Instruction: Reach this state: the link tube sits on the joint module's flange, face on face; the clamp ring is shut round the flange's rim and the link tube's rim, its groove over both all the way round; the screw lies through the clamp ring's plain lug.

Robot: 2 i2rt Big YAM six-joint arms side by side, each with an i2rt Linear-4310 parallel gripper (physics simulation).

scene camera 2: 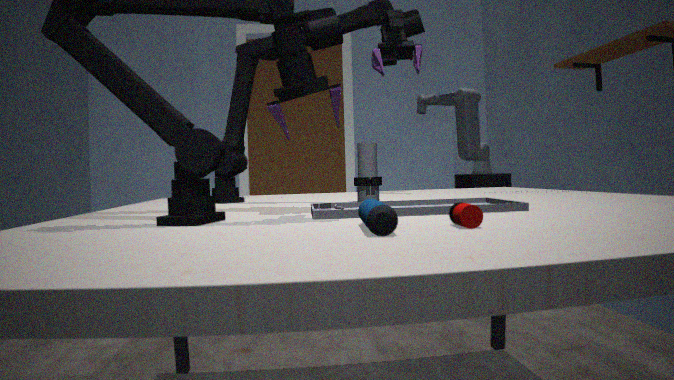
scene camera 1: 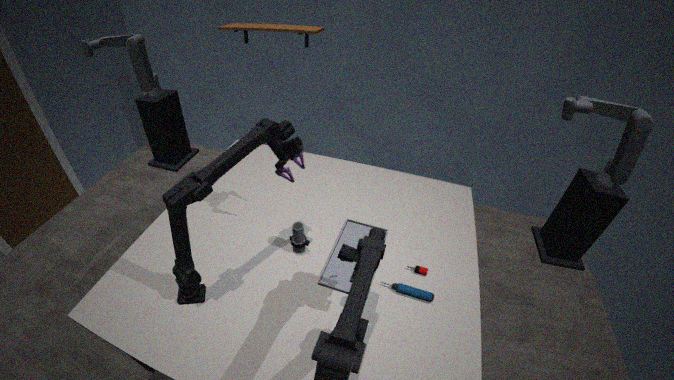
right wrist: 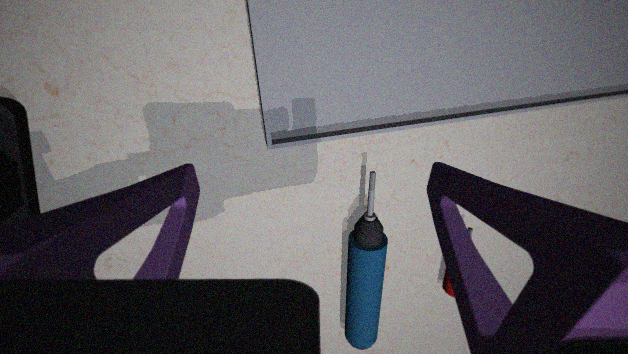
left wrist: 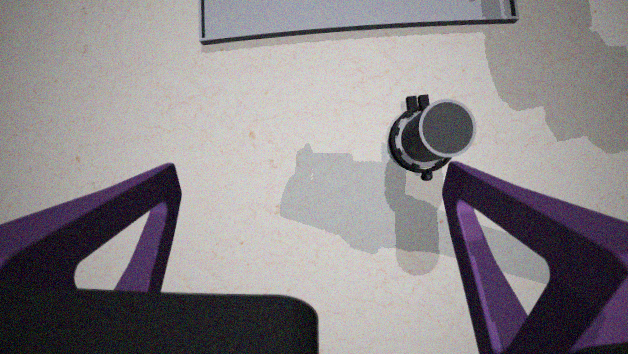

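Pixels of known places: left gripper, fingertip midpoint: (scene camera 2: 401,73) (scene camera 1: 298,175) (left wrist: 311,177); right gripper, fingertip midpoint: (scene camera 2: 314,133) (right wrist: 313,176); left arm's base, link origin: (scene camera 2: 225,202) (scene camera 1: 192,295); right arm's base, link origin: (scene camera 2: 192,222).
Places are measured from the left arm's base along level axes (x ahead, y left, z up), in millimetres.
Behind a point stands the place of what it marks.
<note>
The grey link tube (scene camera 1: 298,229) @(x 175, y -499, z 158 mm) (scene camera 2: 367,159) @(x 179, y -519, z 117 mm) (left wrist: 446,128) @(x 196, y -499, z 160 mm) stands upright over the joint module (scene camera 2: 368,195) @(x 178, y -521, z 24 mm). The black clamp ring (scene camera 1: 300,243) (scene camera 2: 368,181) @(x 164, y -539, z 60 mm) (left wrist: 394,146) @(x 227, y -511, z 71 mm) is round the joint between them. Its two lugs (left wrist: 417,103) @(x 178, y -534, z 66 mm) stand side by side with a narrow gap; the groove's seating is too small to tell. A tiny thin piece (scene camera 1: 332,276) @(x 7, y -621, z 9 mm) (scene camera 2: 339,206) @(x 7, y -629, z 11 mm), apparently the screw, lies in the tray. My left gripper (scene camera 1: 298,174) @(x 305, y -523, z 353 mm) (scene camera 2: 400,74) @(x 305, y -523, z 353 mm) (left wrist: 311,177) @(x 305, y -523, z 353 mm) is open and empty, high above the table. My right gripper (scene camera 2: 313,132) @(x -102, y -705, z 160 mm) (right wrist: 313,176) @(x -102, y -705, z 160 mm) is open and empty above the table, its fingers hidden in scene camera 1.
The shallow tray (scene camera 1: 333,252) @(x 143, y -655, z 4 mm) (scene camera 2: 425,209) @(x 47, y -849, z 11 mm) (left wrist: 350,28) @(x 172, y -667, z 9 mm) (right wrist: 375,129) @(x -46, y -787, z 15 mm) lies beside the joint module. A blue screwdriver (scene camera 1: 414,292) @(x -164, y -939, z 37 mm) (scene camera 2: 371,209) @(x -209, y -1001, z 35 mm) (right wrist: 366,290) @(x -149, y -925, z 40 mm) and a short red-handled driver (scene camera 1: 422,270) @(x -61, y -1023, z 31 mm) (scene camera 2: 468,215) @(x -70, y -1046, z 19 mm) (right wrist: 449,286) @(x -72, y -1028, z 23 mm) lie beyond it. My right arm reaches over the tray.
</note>
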